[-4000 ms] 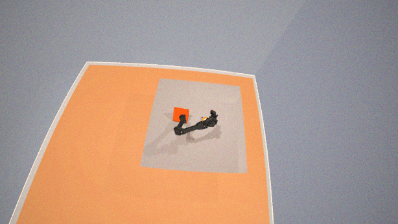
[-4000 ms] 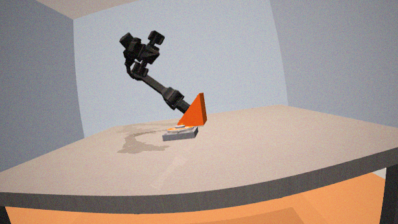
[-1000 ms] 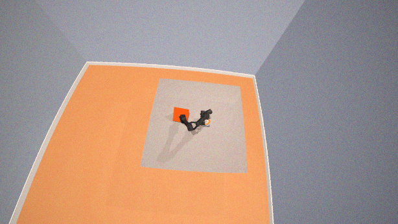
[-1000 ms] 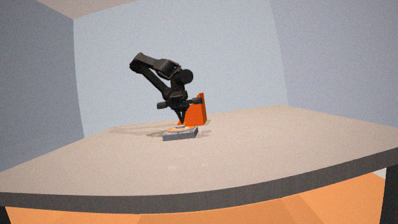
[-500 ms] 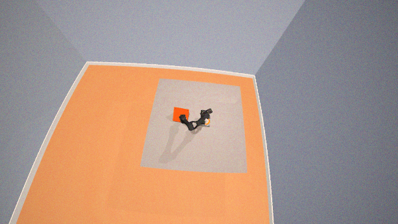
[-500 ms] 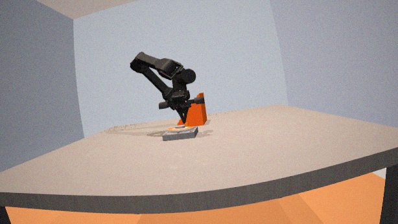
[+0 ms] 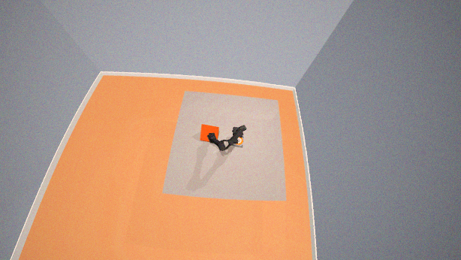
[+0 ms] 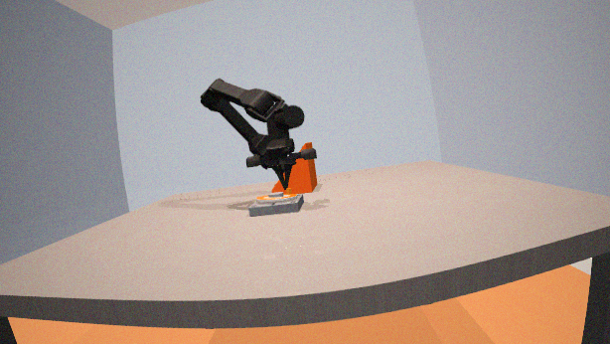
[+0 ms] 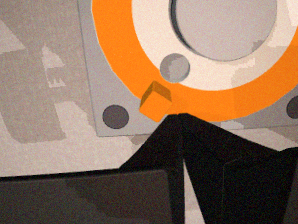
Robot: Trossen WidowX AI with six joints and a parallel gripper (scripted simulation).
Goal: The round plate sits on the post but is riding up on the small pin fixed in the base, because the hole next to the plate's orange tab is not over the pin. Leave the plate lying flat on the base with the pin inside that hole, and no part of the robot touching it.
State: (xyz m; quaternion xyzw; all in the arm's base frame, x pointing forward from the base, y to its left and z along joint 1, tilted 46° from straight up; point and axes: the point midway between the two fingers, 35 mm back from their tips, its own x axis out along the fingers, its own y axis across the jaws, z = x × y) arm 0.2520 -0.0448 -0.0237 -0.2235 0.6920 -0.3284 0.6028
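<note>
Right now the base is 4 cm ahead of my gripper tip, 3 cm to the right of it and 2 cm below it.
</note>
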